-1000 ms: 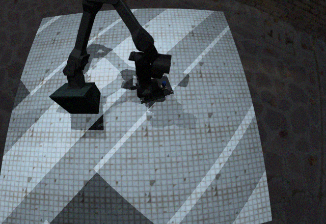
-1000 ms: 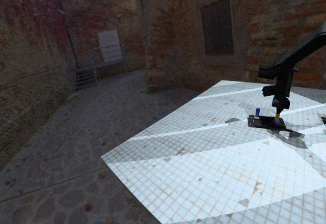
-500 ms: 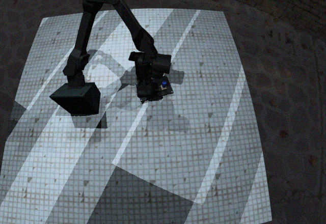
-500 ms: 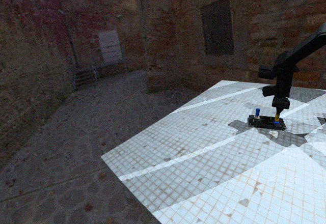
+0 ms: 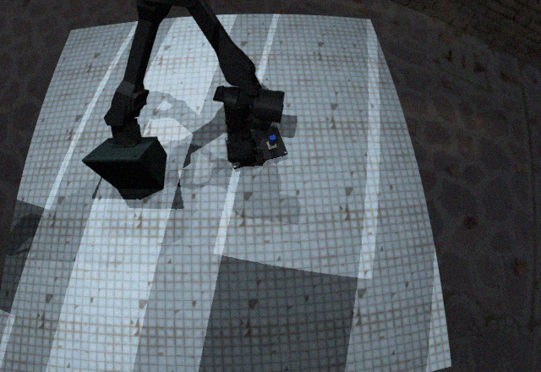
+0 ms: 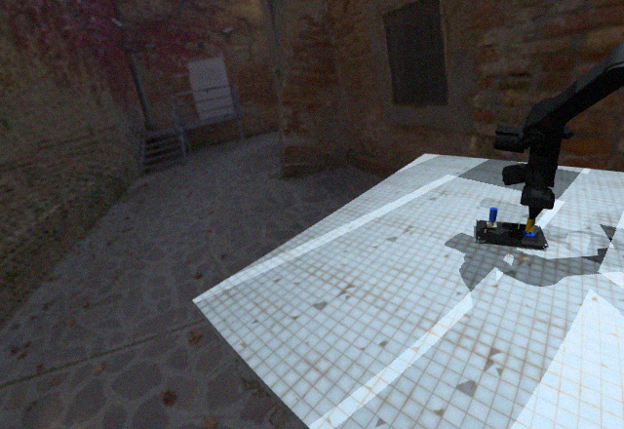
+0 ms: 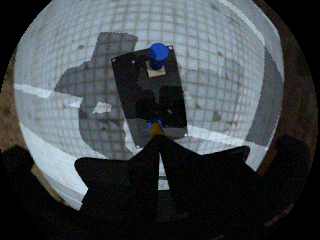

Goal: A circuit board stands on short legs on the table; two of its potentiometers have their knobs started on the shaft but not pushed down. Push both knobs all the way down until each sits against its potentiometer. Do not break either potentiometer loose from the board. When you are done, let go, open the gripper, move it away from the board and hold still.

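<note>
Now: gripper tip 20 mm above the yellow knob. The rest, counted from my gripper tip: blue knob 90 mm ahead, 10 mm to the left, 10 mm below.
</note>
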